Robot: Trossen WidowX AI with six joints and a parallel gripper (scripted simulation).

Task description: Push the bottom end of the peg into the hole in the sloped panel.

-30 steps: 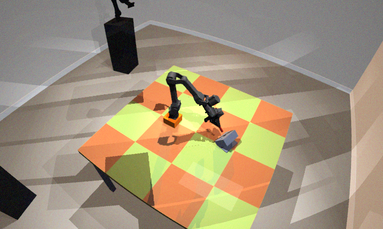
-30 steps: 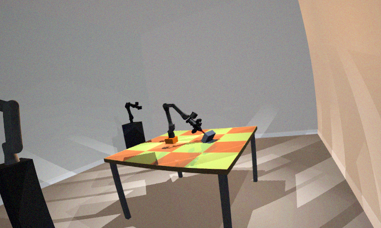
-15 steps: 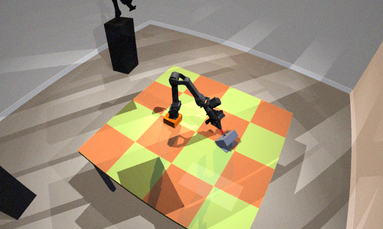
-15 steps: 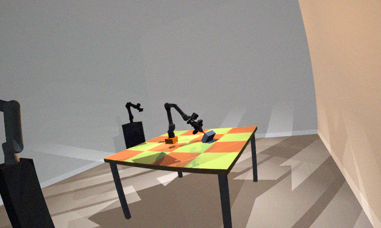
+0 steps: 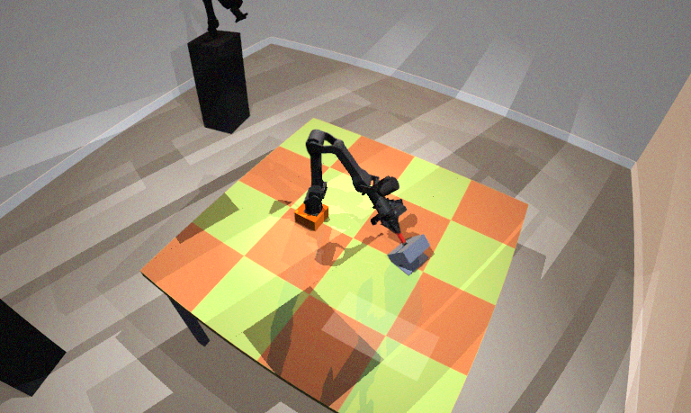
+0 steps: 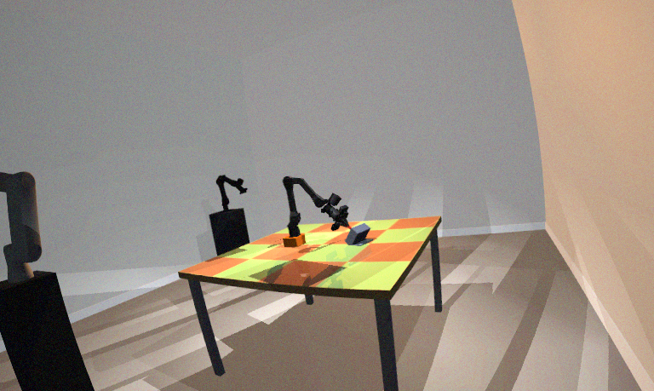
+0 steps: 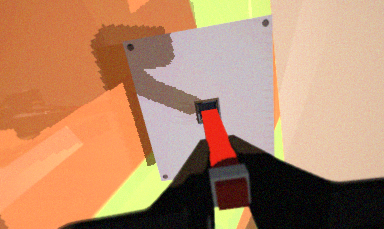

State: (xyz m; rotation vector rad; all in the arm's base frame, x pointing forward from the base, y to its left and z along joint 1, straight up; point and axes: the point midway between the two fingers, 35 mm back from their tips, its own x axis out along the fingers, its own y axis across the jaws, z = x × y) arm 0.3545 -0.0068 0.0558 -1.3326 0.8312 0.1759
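Now: the grey sloped panel 60 mm ahead of my gripper tip, 50 mm below it and 30 mm to the right of it. The rest, counted from my gripper tip: red square peg 10 mm to the left, 10 mm behind, 10 mm above.
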